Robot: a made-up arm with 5 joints. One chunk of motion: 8 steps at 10 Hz.
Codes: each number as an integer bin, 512 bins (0 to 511) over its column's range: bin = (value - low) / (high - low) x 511, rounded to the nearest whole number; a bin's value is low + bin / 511 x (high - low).
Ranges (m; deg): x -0.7..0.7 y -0.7..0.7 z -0.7..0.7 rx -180..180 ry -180..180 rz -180..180
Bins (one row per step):
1: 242 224 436 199 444 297
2: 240 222 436 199 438 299
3: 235 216 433 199 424 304
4: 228 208 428 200 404 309
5: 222 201 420 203 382 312
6: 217 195 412 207 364 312
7: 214 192 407 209 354 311
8: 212 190 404 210 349 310
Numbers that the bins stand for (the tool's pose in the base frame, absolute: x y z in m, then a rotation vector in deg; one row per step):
1: -0.0370 -0.0863 0.4945 -39.80 132.80 29.24
2: -0.0425 -0.0918 0.4945 -39.80 128.57 30.65
3: -0.0562 -0.1082 0.4863 -39.80 118.71 34.17
4: -0.0753 -0.1301 0.4726 -39.10 104.62 37.69
5: -0.0918 -0.1493 0.4507 -36.99 89.12 39.80
6: -0.1055 -0.1658 0.4288 -34.17 76.44 39.80
7: -0.1137 -0.1740 0.4151 -32.76 69.39 39.10
8: -0.1192 -0.1795 0.4068 -32.05 65.87 38.40

